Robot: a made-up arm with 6 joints. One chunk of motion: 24 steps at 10 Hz.
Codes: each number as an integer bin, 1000 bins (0 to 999) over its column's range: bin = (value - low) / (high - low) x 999, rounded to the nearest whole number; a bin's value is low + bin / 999 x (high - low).
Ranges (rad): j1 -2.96..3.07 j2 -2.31..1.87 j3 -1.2..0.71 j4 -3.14..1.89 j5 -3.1..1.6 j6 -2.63..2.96
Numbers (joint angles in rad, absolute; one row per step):
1: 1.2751 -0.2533 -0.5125 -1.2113 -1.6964 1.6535
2: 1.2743 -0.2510 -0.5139 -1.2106 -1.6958 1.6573
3: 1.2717 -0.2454 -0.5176 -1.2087 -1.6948 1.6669
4: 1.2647 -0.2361 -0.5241 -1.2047 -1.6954 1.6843
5: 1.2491 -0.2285 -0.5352 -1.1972 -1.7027 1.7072
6: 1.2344 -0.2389 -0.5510 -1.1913 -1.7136 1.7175
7: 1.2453 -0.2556 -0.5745 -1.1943 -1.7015 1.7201
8: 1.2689 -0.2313 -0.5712 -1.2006 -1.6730 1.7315
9: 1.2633 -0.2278 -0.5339 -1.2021 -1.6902 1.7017
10: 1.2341 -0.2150 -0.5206 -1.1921 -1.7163 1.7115
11: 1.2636 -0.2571 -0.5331 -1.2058 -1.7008 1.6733
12: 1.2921 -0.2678 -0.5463 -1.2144 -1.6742 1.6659
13: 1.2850 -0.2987 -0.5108 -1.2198 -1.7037 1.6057
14: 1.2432 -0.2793 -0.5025 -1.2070 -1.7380 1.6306
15: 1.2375 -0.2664 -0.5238 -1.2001 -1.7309 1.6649
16: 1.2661 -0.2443 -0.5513 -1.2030 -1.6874 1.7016
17: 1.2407 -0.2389 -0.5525 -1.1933 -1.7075 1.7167
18: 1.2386 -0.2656 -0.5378 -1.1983 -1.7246 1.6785
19: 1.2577 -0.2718 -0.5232 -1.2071 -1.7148 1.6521
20: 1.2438 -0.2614 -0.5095 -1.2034 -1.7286 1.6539
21: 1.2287 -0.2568 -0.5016 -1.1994 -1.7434 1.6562
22: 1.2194 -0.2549 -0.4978 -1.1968 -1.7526 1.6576
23: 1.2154 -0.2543 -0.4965 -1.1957 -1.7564 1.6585
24: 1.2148 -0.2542 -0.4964 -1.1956 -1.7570 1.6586
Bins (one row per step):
1: 702 492 360 383 298 766
2: 702 492 359 383 298 766
3: 701 493 357 384 299 768
4: 700 496 354 384 299 771
5: 697 497 348 386 297 775
6: 695 495 339 387 295 777
7: 697 491 327 386 297 777
8: 701 497 329 385 303 779
9: 700 498 348 385 300 774
10: 695 501 355 387 294 776
11: 700 491 349 384 297 769
12: 704 488 342 382 303 768
13: 703 481 360 381 297 757
14: 696 485 365 384 289 761
15: 695 488 354 385 291 768
16: 700 494 339 385 300 774
17: 696 495 339 387 296 777
18: 696 489 346 386 292 770
19: 699 487 354 384 294 765
20: 696 490 361 385 291 766
21: 694 491 365 385 288 766
22: 692 491 367 386 286 766
23: 692 491 368 386 286 766
24: 692 491 368 386 285 766

